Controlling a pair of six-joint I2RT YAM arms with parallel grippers.
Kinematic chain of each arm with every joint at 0, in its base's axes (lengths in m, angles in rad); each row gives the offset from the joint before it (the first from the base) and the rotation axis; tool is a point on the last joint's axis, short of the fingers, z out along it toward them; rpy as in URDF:
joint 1: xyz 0 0 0.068 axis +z
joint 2: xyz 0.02 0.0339 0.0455 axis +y
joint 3: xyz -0.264 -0.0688 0 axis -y
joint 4: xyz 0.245 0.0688 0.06 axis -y
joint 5: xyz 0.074 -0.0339 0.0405 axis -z
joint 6: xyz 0.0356 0 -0.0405 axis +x
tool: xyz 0 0 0 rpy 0 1.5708 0
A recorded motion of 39 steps. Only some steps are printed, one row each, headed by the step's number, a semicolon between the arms.
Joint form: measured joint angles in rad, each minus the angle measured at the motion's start. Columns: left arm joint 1, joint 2, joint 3, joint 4, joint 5, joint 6; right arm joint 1, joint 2, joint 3, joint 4, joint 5, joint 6.
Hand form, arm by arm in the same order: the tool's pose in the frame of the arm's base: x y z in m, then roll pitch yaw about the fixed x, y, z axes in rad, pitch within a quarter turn. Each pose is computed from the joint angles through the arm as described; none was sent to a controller.
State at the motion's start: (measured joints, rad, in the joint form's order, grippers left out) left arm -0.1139 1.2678 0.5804 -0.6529 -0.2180 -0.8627; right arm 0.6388 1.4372 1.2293 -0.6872 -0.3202 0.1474
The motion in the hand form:
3: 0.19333 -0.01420 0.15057 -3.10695 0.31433 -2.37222; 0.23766 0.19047 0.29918 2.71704 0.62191 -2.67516
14: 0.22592 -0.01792 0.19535 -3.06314 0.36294 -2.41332; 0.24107 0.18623 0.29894 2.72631 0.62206 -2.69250
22: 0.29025 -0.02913 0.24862 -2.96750 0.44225 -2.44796; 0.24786 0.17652 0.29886 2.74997 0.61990 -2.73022
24: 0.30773 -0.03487 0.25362 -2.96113 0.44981 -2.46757; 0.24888 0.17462 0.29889 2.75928 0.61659 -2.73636
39: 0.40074 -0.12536 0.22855 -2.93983 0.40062 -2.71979; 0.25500 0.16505 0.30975 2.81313 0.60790 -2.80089
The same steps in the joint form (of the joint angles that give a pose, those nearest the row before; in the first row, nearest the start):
3: 0.0008 0.0008 0.0008 0.0000 -0.0004 0.0111; 0.0000 0.0000 0.0000 0.0000 0.0000 0.0000
14: 0.0015 0.0393 0.2083 -0.0934 0.0050 0.0694; -0.0168 0.0004 0.0000 -0.0008 0.0095 0.0000
22: -0.0092 0.2083 0.5405 -0.1267 0.0282 0.1274; -0.0530 0.0004 0.0019 -0.0080 0.0336 0.0004
24: -0.0202 0.2709 0.6168 -0.1289 0.0317 0.1385; -0.0591 0.0008 0.0038 -0.0141 0.0424 0.0004
39: -0.1984 0.7049 1.0384 -0.1301 0.1106 0.1934; -0.0881 0.0046 0.0549 -0.0717 0.1160 0.0282

